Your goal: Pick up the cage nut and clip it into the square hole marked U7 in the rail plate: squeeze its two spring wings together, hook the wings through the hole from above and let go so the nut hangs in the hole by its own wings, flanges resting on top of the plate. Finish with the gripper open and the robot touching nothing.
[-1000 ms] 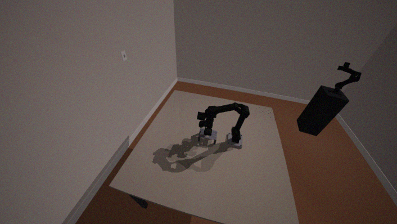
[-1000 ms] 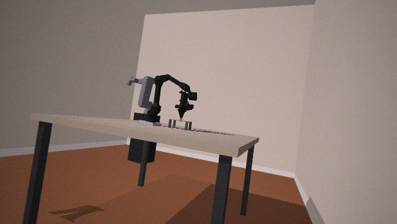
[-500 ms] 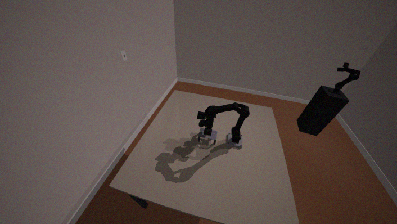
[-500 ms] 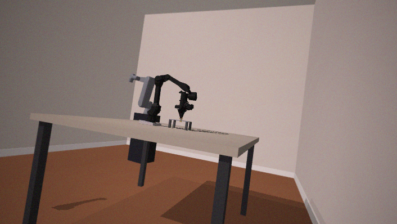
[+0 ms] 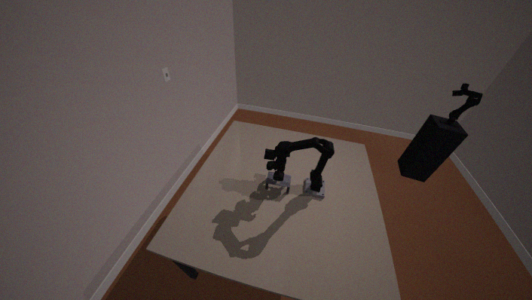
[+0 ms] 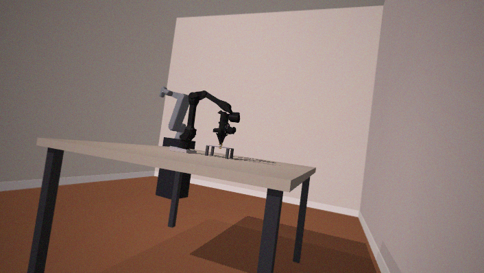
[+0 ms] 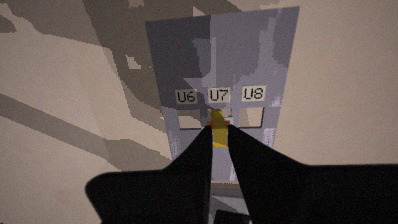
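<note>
Now: the cage nut 1 cm below my gripper tip.
</note>
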